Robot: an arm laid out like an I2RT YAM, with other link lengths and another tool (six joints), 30 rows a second.
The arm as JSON. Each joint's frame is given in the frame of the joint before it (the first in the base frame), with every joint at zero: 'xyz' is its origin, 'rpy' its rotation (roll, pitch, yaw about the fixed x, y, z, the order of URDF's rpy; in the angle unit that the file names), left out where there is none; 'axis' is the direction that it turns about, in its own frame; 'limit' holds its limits. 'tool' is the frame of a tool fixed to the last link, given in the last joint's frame.
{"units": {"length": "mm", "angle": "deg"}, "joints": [
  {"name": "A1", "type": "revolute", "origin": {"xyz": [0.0, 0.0, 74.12]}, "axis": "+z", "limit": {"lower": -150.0, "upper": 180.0}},
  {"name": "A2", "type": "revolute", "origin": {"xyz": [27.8, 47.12, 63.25]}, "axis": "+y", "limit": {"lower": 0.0, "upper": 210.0}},
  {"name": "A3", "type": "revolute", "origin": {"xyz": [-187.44, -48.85, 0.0]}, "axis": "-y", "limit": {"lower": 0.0, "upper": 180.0}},
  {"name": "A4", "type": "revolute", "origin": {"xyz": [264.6, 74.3, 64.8]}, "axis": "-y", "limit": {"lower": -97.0, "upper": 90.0}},
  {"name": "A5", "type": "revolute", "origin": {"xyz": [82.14, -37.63, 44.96]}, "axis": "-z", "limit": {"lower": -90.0, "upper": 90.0}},
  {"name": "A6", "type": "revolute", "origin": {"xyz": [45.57, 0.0, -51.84]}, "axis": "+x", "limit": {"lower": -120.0, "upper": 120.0}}
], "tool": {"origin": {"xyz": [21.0, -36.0, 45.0], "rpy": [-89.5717, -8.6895, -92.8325]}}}
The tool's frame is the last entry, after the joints.
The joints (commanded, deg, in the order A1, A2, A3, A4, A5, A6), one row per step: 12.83 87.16 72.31 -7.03 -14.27 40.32; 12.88 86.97 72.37 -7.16 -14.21 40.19; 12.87 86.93 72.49 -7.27 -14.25 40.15; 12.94 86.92 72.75 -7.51 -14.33 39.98; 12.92 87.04 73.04 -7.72 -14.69 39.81; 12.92 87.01 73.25 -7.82 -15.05 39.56; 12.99 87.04 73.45 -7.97 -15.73 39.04; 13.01 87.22 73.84 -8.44 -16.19 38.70; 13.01 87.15 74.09 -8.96 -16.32 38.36; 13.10 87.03 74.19 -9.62 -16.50 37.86; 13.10 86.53 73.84 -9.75 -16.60 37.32; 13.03 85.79 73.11 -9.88 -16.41 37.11; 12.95 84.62 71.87 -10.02 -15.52 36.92; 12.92 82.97 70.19 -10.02 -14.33 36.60; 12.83 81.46 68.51 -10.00 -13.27 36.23; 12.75 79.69 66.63 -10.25 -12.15 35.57; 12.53 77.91 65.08 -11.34 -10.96 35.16
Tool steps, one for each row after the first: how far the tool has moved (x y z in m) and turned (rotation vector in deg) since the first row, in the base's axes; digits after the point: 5 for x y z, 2 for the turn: -0.00054 0.00021 0.00161 -0.10 -0.18 0.04; -0.00057 0.00019 0.00252 -0.11 -0.24 0.08; -0.00061 0.00088 0.00402 -0.21 -0.34 0.29; -0.00007 0.00139 0.00482 -0.23 -0.35 0.66; 0.00013 0.00199 0.00647 -0.27 -0.57 1.09; 0.00044 0.00369 0.00766 -0.45 -0.77 1.97; 0.00094 0.00469 0.00821 -0.61 -0.64 2.54; 0.00063 0.00488 0.00948 -0.88 -0.59 2.79; -0.00017 0.00578 0.00976 -1.30 -0.38 3.23; -0.00159 0.00572 0.01091 -1.70 -0.64 3.52; -0.00393 0.00440 0.01071 -1.97 -0.63 3.35; -0.00787 0.00165 0.00989 -2.50 -0.56 2.52; -0.01331 -0.00143 0.00968 -3.23 -0.74 1.52; -0.01829 -0.00464 0.00842 -3.97 -0.81 0.59; -0.02425 -0.00796 0.00692 -5.03 -0.79 -0.26; -0.03063 -0.01252 0.00536 -6.04 -0.17 -1.37
